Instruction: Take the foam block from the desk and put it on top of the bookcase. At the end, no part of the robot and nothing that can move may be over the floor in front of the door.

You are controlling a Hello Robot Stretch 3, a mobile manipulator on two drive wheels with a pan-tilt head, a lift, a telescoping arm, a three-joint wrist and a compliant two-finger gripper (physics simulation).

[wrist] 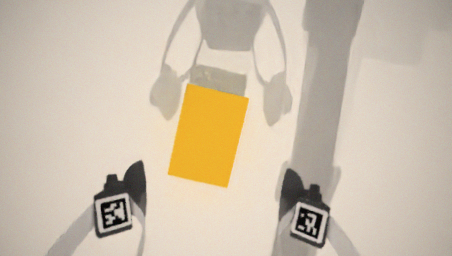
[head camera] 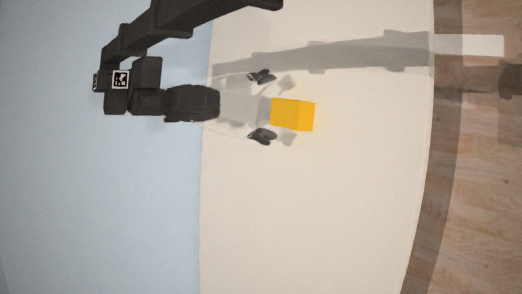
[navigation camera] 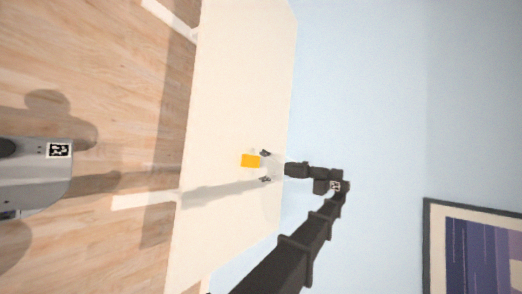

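The foam block is a yellow box lying on the cream desk. My gripper is open and empty, over the wall side of the desk. Its fingertips stand apart, short of the block on the wall side. In the wrist view the block lies ahead of the fingertips, a little turned, roughly between their lines. The gripper's shadow falls on the desk around the block's far end. The bookcase and the door do not show.
A pale blue wall stands behind the desk, with a framed picture on it. My dark arm reaches across the desk. The wooden floor and my grey base are on the desk's other side.
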